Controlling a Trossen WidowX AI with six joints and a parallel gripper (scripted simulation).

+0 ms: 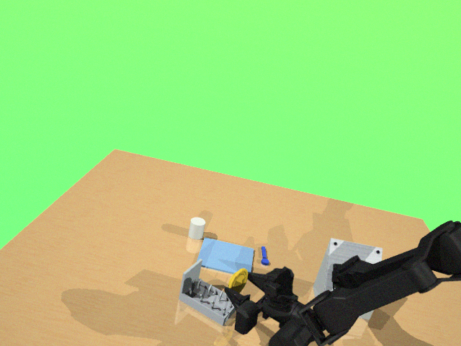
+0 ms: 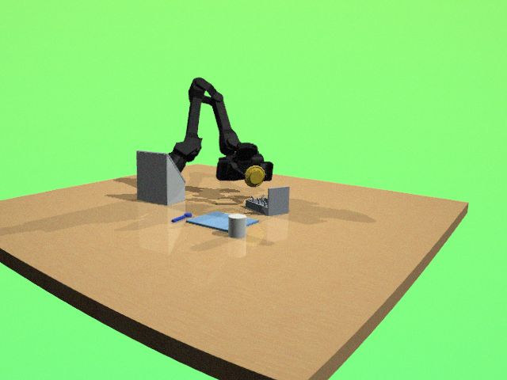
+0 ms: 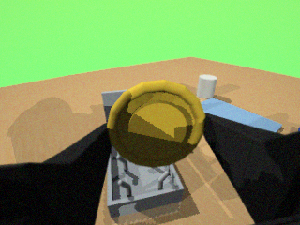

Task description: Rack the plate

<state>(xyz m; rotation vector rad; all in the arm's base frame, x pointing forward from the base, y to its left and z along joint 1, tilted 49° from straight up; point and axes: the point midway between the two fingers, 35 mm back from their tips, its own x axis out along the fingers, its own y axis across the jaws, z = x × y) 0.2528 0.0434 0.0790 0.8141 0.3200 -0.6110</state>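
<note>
Right now my gripper tip is 50 mm short of the grey dish rack, 10 mm to the left of it and 70 mm above it. From my gripper tip the other things lie so: small blue spoon 110 mm behind, 230 mm to the right, 90 mm below; then yellow plate 10 mm behind; then light blue mat 200 mm to the right, 90 mm below.
</note>
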